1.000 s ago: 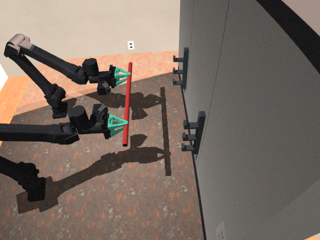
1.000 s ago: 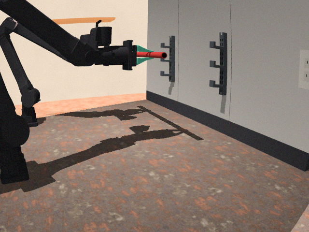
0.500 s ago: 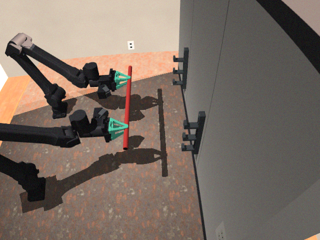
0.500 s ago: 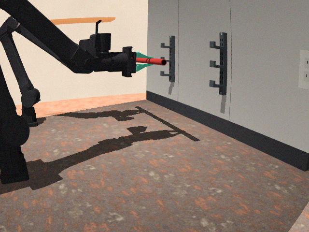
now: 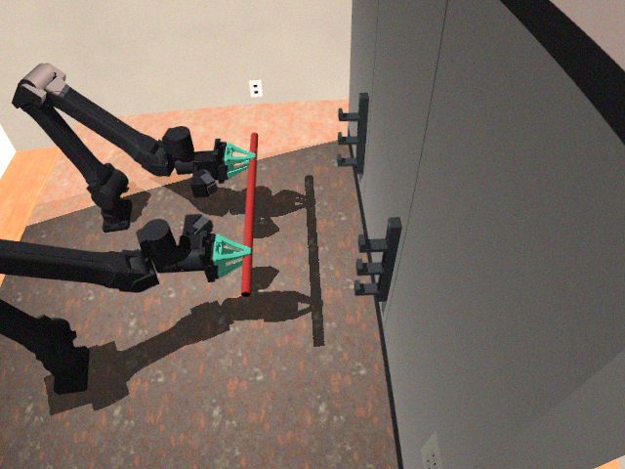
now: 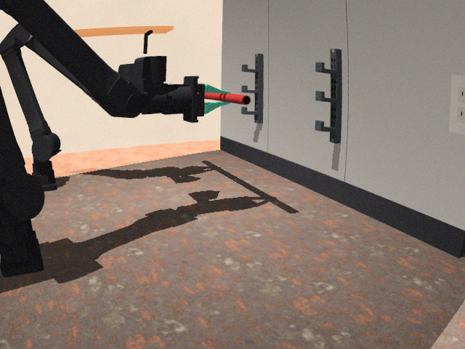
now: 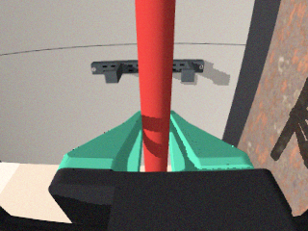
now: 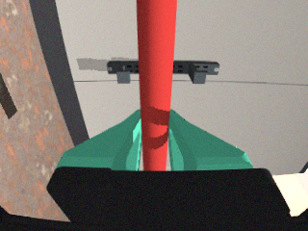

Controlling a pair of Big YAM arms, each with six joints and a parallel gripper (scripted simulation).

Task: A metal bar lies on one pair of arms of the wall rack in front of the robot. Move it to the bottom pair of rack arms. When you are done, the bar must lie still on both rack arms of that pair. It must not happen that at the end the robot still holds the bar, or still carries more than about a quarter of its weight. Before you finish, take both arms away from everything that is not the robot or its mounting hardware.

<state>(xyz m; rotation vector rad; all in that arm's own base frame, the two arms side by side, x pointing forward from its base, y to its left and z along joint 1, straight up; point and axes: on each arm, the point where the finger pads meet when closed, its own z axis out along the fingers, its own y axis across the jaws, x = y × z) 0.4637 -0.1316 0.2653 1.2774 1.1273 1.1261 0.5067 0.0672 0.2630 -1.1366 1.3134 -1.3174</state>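
My right gripper is now 150 mm to the right of the red metal bar. Also, from my right hand: grey wall (440 mm ahead, 190 mm above, 120 mm to the left); dark baseboard (290 mm ahead, 230 mm below, 110 mm to the left).
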